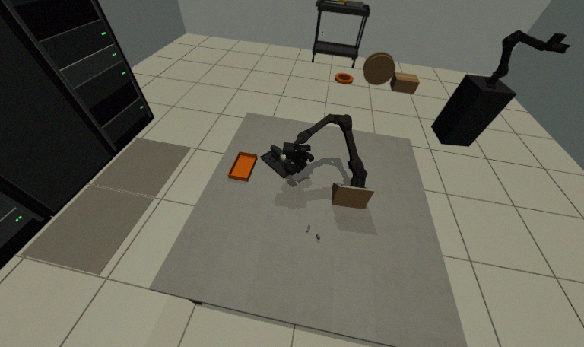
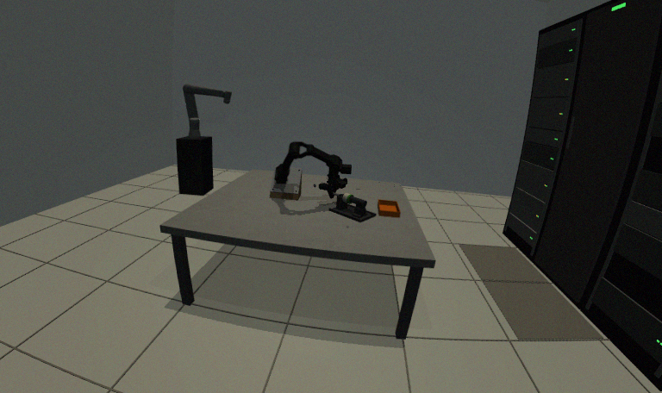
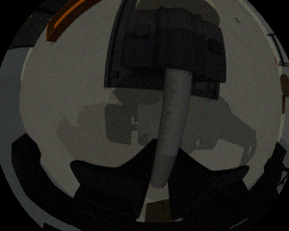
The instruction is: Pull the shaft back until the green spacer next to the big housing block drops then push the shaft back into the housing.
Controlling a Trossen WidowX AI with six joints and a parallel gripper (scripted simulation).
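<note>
Right now the grey shaft is 6 cm ahead of my gripper tip, 5 cm to the right of it and 3 cm above it. Round my gripper tip: pale spacer (8 cm ahead, 7 cm to the right, 3 cm above); orange tray (35 cm ahead, 4 cm to the right, 4 cm below).
</note>
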